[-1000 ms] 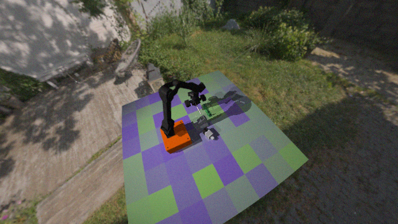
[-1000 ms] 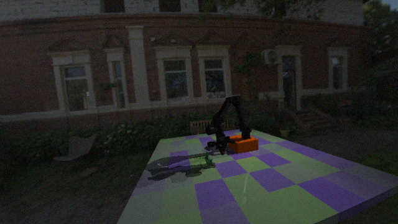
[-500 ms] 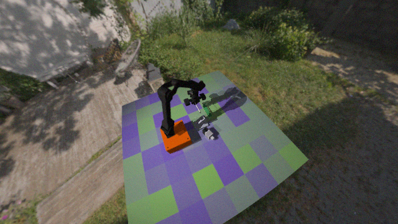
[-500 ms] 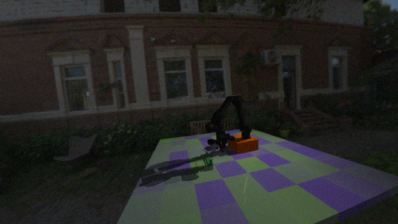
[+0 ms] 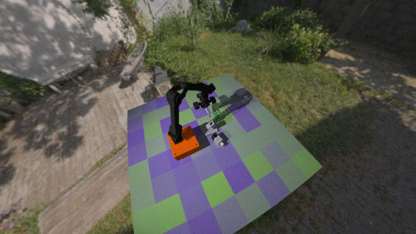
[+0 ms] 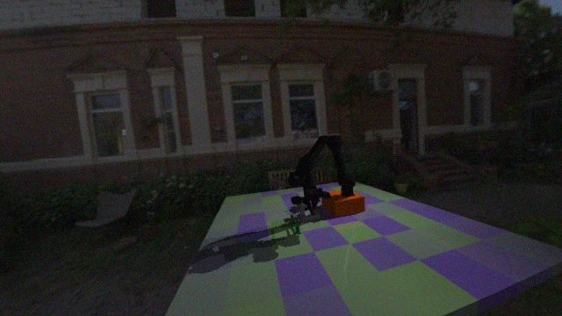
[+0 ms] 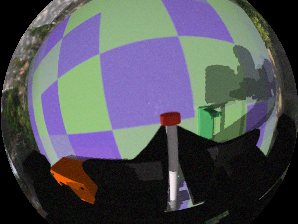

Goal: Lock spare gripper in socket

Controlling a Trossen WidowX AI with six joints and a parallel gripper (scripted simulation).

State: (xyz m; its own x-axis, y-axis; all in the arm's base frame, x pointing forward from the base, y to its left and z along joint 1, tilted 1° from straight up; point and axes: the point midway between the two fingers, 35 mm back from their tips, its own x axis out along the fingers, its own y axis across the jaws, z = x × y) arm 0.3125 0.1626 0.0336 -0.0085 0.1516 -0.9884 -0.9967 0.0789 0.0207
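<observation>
Right now my gripper tip is 8 cm short of the green strip, 7 cm to the left of it and 6 cm above it. The rest, counted from my gripper tip: spare gripper 30 cm to the right, 6 cm below, 4 cm behind; then grey mount 18 cm to the right, 3 cm below, 3 cm behind.
</observation>
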